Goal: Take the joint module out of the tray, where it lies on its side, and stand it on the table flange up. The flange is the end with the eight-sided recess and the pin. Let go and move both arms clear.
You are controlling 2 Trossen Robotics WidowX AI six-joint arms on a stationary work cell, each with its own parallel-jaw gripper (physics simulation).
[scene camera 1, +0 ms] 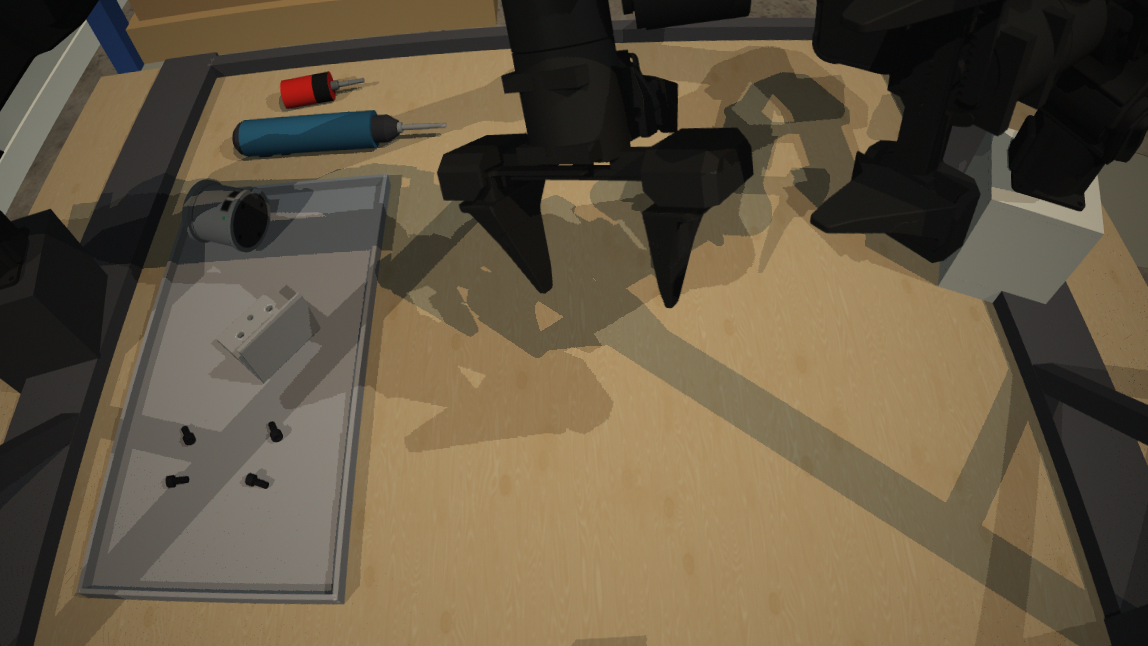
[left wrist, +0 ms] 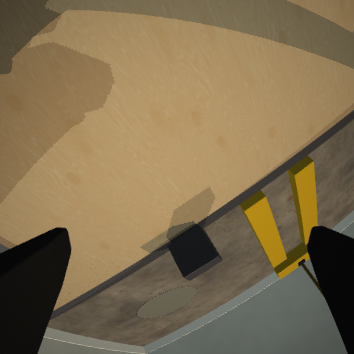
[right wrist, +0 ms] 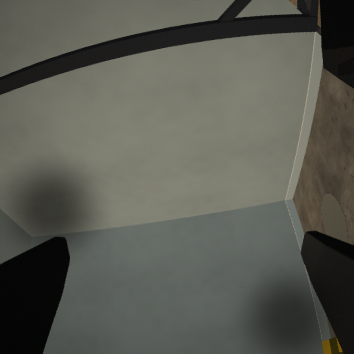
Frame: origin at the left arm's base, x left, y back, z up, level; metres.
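Seen in the pictures: left gripper, fingertip midpoint: [scene camera 1: 605, 297] [left wrist: 191, 241]; right gripper, fingertip midpoint: [scene camera 1: 833, 134] [right wrist: 188, 248]; right arm's base, origin of the base link: [scene camera 1: 1046, 175].
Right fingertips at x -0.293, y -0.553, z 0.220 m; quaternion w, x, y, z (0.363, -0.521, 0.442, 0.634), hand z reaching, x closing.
A point is followed by its place in that frame.
The joint module [scene camera 1: 210, 220] @(x 0.049, y -0.178, z -0.068 m), a grey round body, lies on its side in the back left corner of the tray [scene camera 1: 216, 595] @(x -0.295, y -0.158, z -0.106 m) in the scene view. Its dark round end faces right; the recess and pin cannot be made out. My left gripper [scene camera 1: 608, 297] @(x -0.221, y -0.483, z 0.038 m) [left wrist: 191, 241] @(x -0.221, y -0.483, z 0.038 m) is open and empty above the table, well to the right of the tray. My right gripper [scene camera 1: 947, 212] [right wrist: 188, 248] @(x -0.293, y -0.553, z 0.220 m) is open and empty, farther right near the pale box. The module does not show in either wrist view.
A grey bracket [scene camera 1: 276, 347] @(x -0.101, y -0.231, z -0.088 m) and several black screws [scene camera 1: 187, 436] @(x -0.153, y -0.139, z -0.107 m) lie in the tray. Behind it lie a blue driver [scene camera 1: 309, 133] @(x 0.161, y -0.278, z -0.088 m) and a shorter red one [scene camera 1: 298, 89] @(x 0.251, y -0.267, z -0.092 m). A pale box [scene camera 1: 1035, 249] @(x -0.231, y -0.870, z -0.039 m) stands at the right. Dark frame bars [scene camera 1: 152, 152] @(x 0.223, y -0.086, z -0.102 m) edge the table.
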